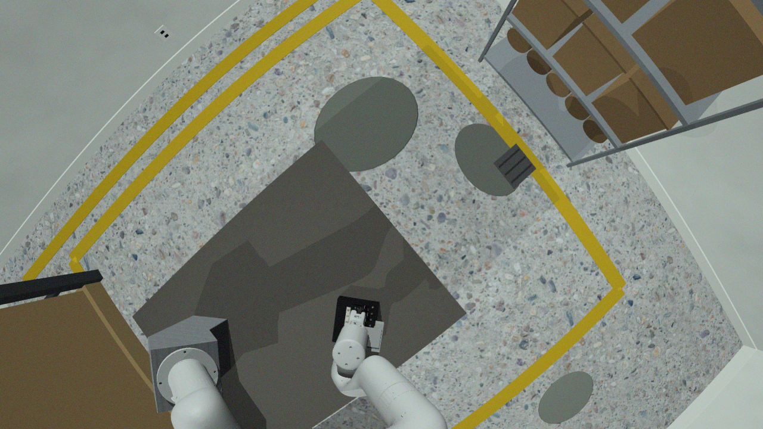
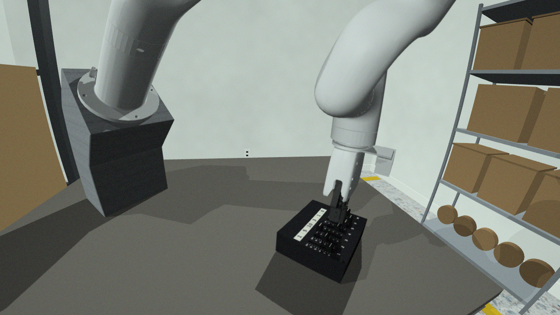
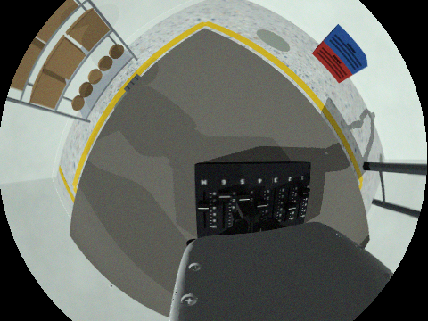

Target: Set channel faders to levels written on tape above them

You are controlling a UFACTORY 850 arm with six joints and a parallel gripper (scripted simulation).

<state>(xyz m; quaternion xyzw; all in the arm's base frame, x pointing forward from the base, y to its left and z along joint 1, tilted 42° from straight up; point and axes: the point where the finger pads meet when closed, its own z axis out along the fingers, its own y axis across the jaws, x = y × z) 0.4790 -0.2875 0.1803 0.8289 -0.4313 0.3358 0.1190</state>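
Right now my hand is 50 mm short of the fader knob, 20 mm above it and 10 mm to the right of it.
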